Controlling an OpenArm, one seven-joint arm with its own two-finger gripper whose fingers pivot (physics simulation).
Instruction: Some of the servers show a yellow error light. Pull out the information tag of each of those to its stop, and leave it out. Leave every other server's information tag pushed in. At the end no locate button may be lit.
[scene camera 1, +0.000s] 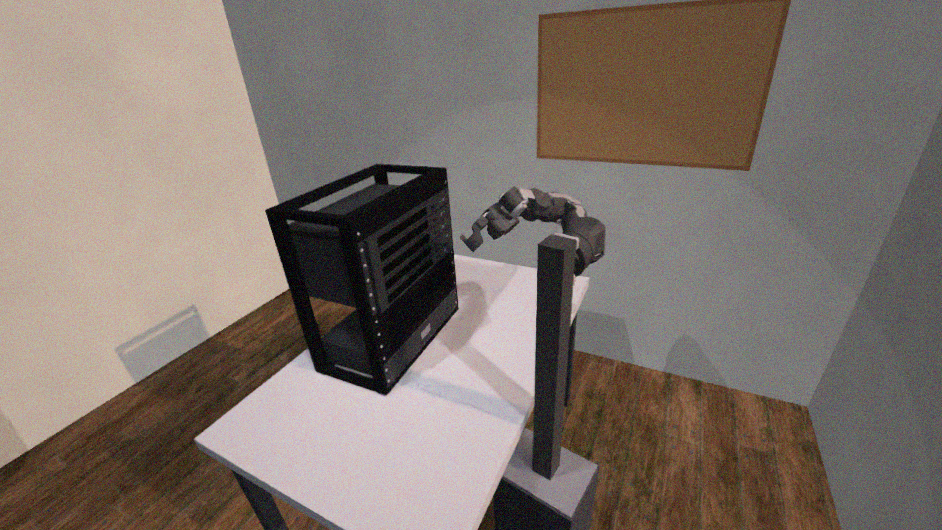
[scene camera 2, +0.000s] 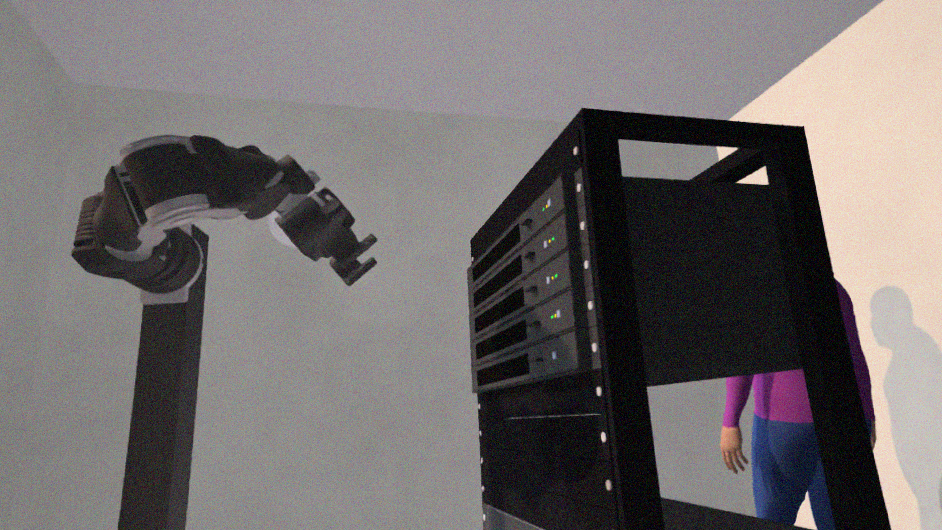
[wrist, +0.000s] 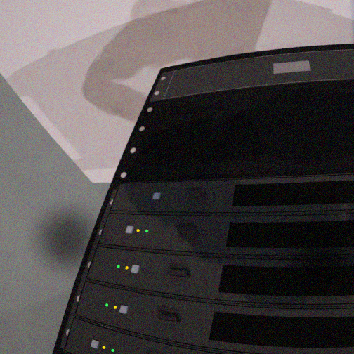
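A black rack (scene camera 1: 360, 290) (scene camera 2: 619, 316) (wrist: 220, 80) holds several servers; the wrist view shows it upside down. The lowest server (scene camera 2: 503, 369) (wrist: 210, 197) has a slightly bluish square button (scene camera 2: 554, 354) (wrist: 156, 196) and no visible yellow light; I cannot tell whether that button is lit. The servers above it show yellow lights, such as the yellow light (wrist: 138, 230), the yellow light (wrist: 126, 268) and the yellow light (wrist: 115, 307), beside green lights and pale buttons. Dark small tabs (wrist: 180, 270) sit right of the lights; their extension is unclear. My gripper (scene camera 1: 469, 241) (scene camera 2: 366, 253) is open, empty, and apart from the rack front.
The rack stands on a white table (scene camera 1: 368, 454). The arm's dark column (scene camera 1: 553, 355) (scene camera 2: 161, 395) stands beside the table. A person in a purple top (scene camera 2: 783, 398) stands behind the rack in the second scene view. A corkboard (scene camera 1: 658, 85) hangs on the wall.
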